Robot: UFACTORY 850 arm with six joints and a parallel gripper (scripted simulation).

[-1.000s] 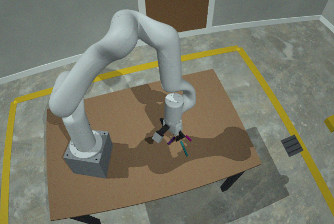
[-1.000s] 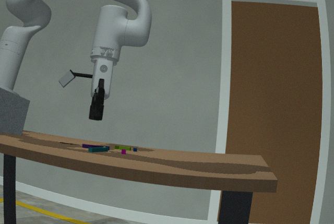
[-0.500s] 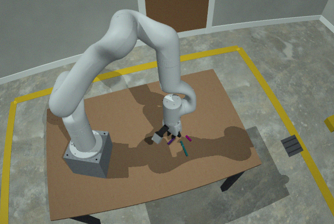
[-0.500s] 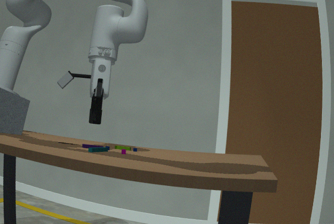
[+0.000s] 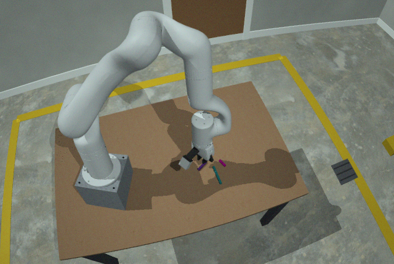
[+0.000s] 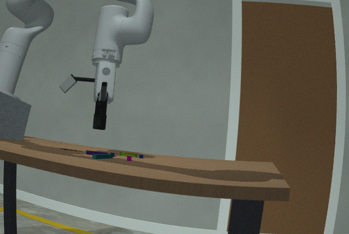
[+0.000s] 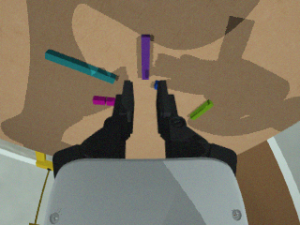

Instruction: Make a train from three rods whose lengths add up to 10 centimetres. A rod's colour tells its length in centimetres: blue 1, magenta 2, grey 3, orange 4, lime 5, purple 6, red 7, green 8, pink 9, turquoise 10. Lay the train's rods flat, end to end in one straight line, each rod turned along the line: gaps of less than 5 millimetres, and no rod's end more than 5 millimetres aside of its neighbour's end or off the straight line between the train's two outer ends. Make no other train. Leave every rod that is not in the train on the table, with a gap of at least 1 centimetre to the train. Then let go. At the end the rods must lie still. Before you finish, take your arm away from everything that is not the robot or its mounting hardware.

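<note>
My gripper is now 8 cm above the purple rod. From my hand the other things lie so: lime rod 14 cm to the left, 8 cm below, 2 cm ahead; turquoise rod 8 cm below, 7 cm to the right, 6 cm ahead.
</note>
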